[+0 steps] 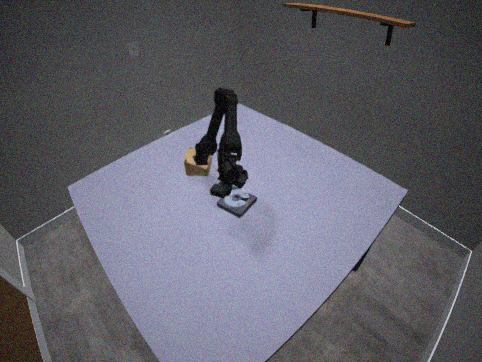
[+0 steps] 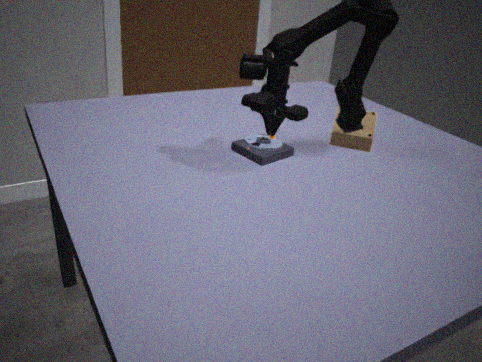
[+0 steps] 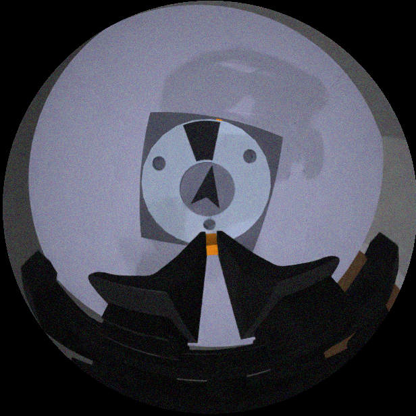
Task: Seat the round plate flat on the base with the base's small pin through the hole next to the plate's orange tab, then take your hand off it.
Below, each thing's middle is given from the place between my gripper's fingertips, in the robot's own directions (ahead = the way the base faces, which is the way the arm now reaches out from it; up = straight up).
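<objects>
Pale round plate (image 3: 195,141), 30 mm ahead of my hand, 20 mm to the left of it, 10 mm below it. Round boss (image 3: 207,188), 10 mm below my hand, 20 mm to the left of it, 30 mm ahead of it.
</objects>
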